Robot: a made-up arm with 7 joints.
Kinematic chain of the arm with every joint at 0, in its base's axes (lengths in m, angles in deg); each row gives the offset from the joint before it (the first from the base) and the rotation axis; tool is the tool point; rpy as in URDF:
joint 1: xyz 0 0 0.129 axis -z
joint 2: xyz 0 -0.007 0.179 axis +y
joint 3: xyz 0 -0.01 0.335 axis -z
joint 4: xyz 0 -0.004 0.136 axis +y
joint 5: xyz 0 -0.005 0.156 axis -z
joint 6: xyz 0 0 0.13 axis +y
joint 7: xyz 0 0 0.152 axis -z
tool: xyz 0 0 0 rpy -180 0 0
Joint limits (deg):
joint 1: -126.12..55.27
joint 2: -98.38..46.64
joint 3: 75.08..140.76
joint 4: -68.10..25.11
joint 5: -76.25..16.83
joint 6: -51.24..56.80
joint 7: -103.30..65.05
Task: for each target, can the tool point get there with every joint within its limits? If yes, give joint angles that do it. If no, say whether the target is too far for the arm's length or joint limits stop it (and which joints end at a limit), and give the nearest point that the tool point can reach.
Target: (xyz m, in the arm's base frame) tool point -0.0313 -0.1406 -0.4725
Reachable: no: joint limits stop it (at a limit: joint 2, joint 3, joint 4, joint 6) | nearest point -0.1338 -0.6011 0.0191 | short by 0.681 m
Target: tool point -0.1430 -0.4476 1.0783
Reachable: yes | joints -68.80 -31.48 118.51 -5.74 -17.58 21.09 -48.80
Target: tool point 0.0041 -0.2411 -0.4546
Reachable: no: joint limits stop it (at a limit: joint 2, joint 3, joint 4, joint 6) | nearest point 0.0105 -0.6187 0.0165 | short by 0.604 m
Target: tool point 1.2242 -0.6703 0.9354
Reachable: no: too far | nearest point 0.6324 -0.4879 0.6889 | short by 0.667 m
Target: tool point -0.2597 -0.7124 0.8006
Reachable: yes | joints -73.20 -60.19 135.34 -11.34 -17.15 3.15 -86.44
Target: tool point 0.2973 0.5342 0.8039
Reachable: yes | joints -41.82 30.31 125.19 -58.01 -64.70 39.32 -18.69
